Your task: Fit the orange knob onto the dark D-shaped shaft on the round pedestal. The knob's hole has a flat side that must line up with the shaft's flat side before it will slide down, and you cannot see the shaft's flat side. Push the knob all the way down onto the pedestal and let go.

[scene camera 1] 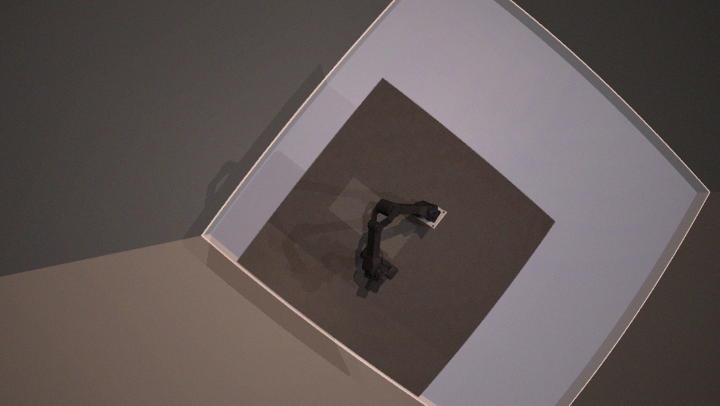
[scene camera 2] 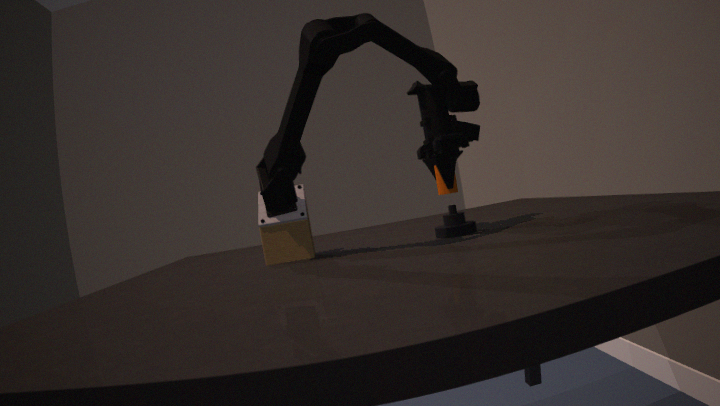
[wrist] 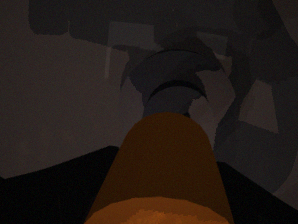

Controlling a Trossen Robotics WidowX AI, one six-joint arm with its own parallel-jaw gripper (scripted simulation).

Note:
My gripper (scene camera 2: 447, 189) carries an orange knob (wrist: 166, 161).
My gripper shows as well in the wrist view (wrist: 165, 164).

